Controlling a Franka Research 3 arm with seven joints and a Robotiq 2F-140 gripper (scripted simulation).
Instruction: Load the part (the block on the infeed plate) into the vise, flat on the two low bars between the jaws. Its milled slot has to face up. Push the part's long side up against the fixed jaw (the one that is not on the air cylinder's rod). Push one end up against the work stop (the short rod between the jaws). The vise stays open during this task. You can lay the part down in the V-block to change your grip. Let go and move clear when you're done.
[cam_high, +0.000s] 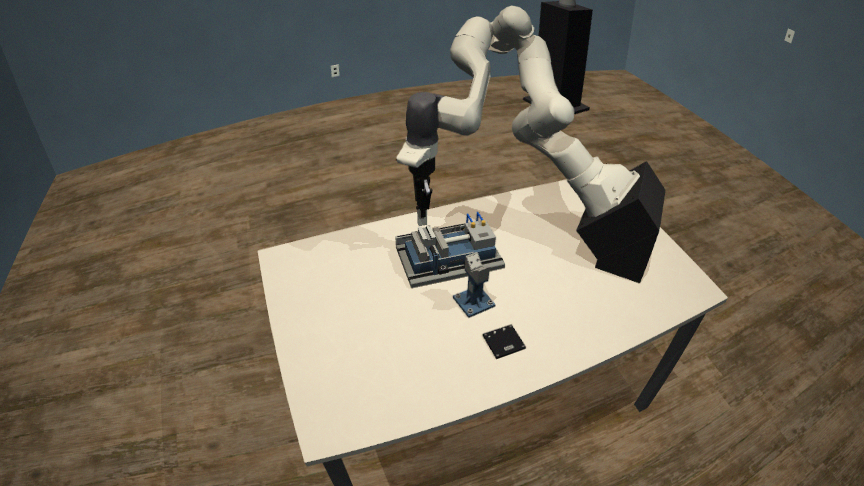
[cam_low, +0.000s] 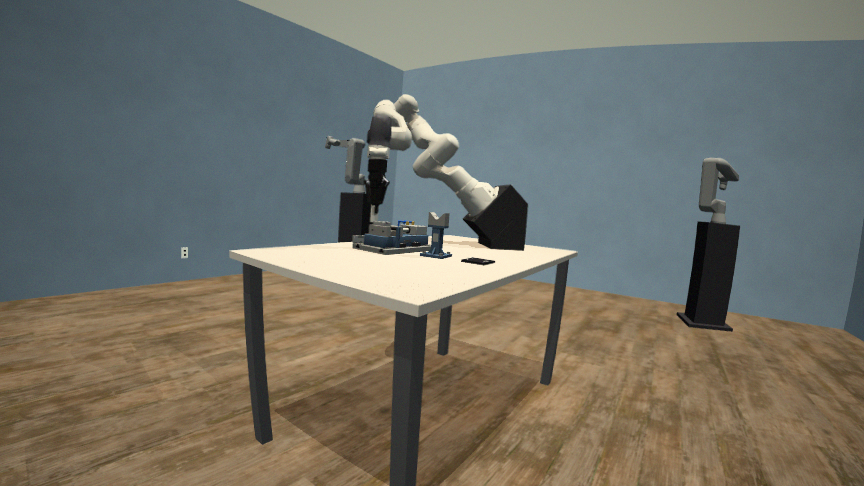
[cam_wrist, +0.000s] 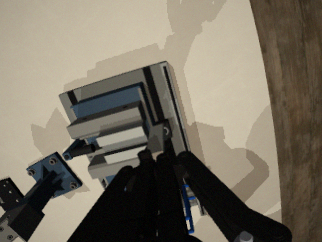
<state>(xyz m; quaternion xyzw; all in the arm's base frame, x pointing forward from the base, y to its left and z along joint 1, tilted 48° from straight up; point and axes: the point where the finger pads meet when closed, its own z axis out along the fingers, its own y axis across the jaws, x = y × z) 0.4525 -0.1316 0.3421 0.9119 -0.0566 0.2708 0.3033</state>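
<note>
Now: hand 1 cm short of the part, 4 cm to the right of it and 4 cm above it. Round my hand: black infeed plate: 3 cm ahead, 44 cm to the left, 13 cm below; then vise: 5 cm behind, 8 cm to the left, 10 cm below; then air cylinder: 14 cm behind, 11 cm to the left, 6 cm below.
</note>
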